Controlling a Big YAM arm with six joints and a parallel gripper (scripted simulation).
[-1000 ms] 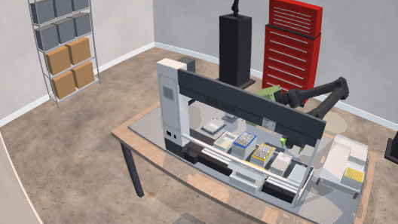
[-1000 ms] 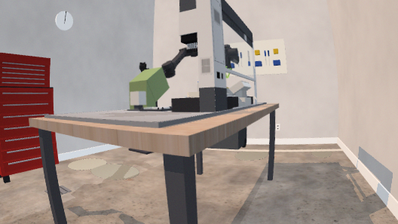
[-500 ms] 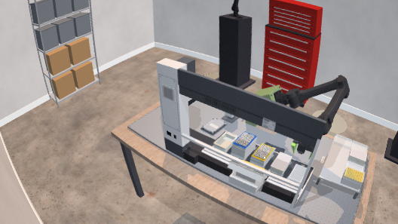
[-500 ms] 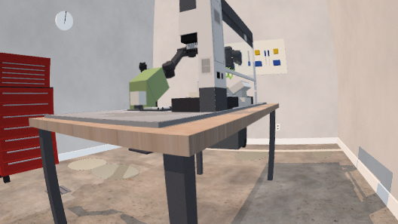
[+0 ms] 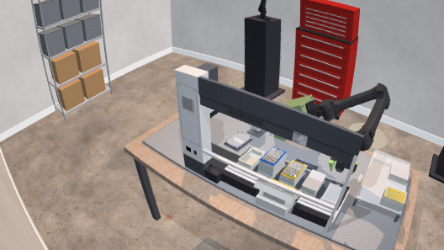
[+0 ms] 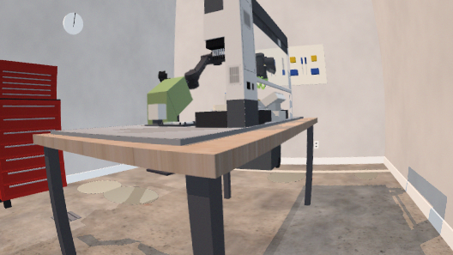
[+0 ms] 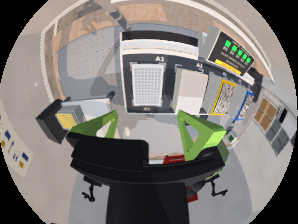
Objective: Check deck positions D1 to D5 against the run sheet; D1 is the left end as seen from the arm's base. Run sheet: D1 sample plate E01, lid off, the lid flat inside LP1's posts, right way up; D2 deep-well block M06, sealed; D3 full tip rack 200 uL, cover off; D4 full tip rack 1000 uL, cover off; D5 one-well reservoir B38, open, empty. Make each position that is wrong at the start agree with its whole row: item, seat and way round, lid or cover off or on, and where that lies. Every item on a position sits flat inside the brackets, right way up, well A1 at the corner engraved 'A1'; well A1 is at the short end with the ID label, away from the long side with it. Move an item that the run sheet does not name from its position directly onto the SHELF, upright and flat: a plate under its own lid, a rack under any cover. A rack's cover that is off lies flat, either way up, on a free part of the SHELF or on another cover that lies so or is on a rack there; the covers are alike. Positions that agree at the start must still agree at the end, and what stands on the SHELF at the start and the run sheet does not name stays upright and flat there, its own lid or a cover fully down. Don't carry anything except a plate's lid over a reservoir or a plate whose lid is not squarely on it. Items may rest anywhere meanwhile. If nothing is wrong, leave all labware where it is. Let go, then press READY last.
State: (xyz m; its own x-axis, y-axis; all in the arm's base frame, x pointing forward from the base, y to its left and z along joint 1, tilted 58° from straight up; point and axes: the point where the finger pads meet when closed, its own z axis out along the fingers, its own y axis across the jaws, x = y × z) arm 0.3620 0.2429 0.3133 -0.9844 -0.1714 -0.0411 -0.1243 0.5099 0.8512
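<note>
The deep-well block is 13 cm below my hand, 12 cm to the right of it and 1 cm ahead of it. From my hand the other things lie so: sample plate 14 cm below; then yellow-framed tip rack 24 cm to the right, 11 cm below, 3 cm ahead; then blue-framed tip rack 36 cm to the right, 8 cm below, 5 cm ahead.
</note>
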